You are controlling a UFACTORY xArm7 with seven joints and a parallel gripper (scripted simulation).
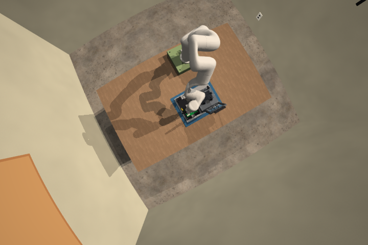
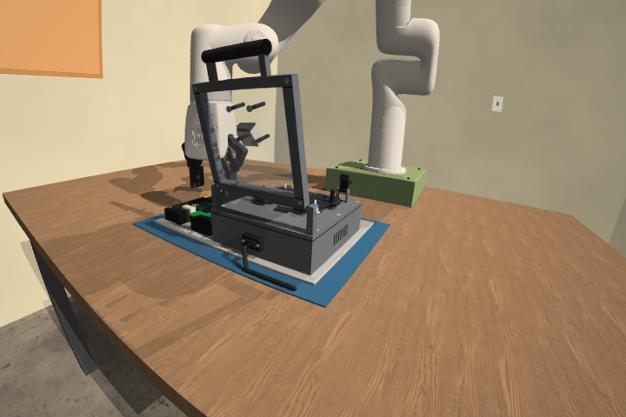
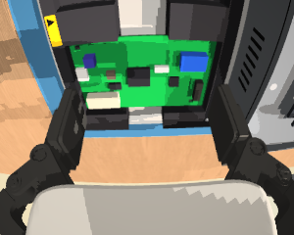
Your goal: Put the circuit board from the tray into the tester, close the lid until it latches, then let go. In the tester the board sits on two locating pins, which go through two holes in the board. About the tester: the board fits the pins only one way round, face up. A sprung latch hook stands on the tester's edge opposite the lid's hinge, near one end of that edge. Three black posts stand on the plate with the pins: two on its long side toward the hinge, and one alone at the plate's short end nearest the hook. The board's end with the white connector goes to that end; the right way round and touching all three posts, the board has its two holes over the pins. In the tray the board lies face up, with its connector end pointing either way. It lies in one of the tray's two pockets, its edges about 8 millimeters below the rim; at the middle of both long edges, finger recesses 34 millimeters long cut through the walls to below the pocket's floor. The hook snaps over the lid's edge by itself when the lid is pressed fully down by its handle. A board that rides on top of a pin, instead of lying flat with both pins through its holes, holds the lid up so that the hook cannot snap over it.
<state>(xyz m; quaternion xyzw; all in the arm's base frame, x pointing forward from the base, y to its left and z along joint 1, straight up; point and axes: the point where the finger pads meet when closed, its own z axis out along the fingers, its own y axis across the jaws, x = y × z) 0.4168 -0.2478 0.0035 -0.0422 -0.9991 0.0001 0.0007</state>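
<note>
Now: the green circuit board 1 cm ahead of my hand and 5 cm below it. Round my hand: latch hook 7 cm behind, 23 cm to the left, 2 cm above; then tester lid 11 cm ahead, 16 cm to the left, 12 cm above.
</note>
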